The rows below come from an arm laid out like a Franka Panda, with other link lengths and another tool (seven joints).
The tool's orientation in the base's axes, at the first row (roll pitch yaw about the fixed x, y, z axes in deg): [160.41 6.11 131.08]
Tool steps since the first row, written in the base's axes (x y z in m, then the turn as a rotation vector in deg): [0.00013 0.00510 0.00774 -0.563 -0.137 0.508]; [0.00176 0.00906 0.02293 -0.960 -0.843 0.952]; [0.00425 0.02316 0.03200 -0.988 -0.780 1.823]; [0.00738 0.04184 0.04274 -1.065 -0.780 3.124]
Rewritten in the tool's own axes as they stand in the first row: [0.00291 0.00596 -0.00647 0.211 -0.306 -0.675]; [0.00320 0.01471 -0.01961 -0.106 -0.886 -1.320]; [0.01118 0.02855 -0.02527 -0.133 -0.575 -2.135]; [0.02199 0.04634 -0.03163 -0.221 -0.194 -3.379]
